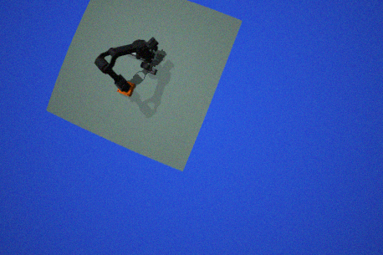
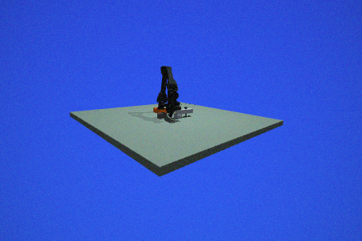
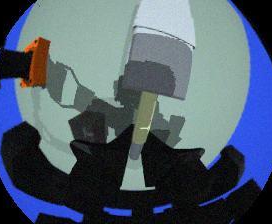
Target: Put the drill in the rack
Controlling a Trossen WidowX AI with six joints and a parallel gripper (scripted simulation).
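My gripper tip is now 1 cm past the tan drill, 4 cm to the right of it and 3 cm below it. From my gripper tip the other things lie so: grey housing block: 2 cm behind, 14 cm to the left, 3 cm above.
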